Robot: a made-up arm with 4 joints.
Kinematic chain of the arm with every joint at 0, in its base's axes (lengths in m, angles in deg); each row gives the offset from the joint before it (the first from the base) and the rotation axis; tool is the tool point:
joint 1: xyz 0 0 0.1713 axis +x
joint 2: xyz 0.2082 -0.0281 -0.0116 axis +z
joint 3: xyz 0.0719 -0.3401 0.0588 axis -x
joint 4: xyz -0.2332 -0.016 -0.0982 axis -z
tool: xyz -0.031 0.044 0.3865
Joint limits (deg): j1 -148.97..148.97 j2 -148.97..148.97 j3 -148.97..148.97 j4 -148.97..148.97
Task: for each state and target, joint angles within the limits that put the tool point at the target. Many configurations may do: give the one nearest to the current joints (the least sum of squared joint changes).
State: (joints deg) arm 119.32 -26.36 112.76 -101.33
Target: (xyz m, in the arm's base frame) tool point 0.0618 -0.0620 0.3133
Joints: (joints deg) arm 142.36 -68.16 123.55 -87.50
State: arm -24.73 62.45 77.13 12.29
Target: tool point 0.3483 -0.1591 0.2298
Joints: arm -27.31 117.86 97.68 3.77
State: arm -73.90 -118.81 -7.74 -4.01
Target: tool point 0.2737 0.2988 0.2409
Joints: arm -39.00 -140.53 41.69 5.18
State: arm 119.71 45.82 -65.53 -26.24
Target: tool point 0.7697 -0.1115 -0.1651
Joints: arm 105.89 84.23 -60.62 -23.16
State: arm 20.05 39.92 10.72 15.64
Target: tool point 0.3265 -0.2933 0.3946
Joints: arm 12.67 74.79 28.74 25.09
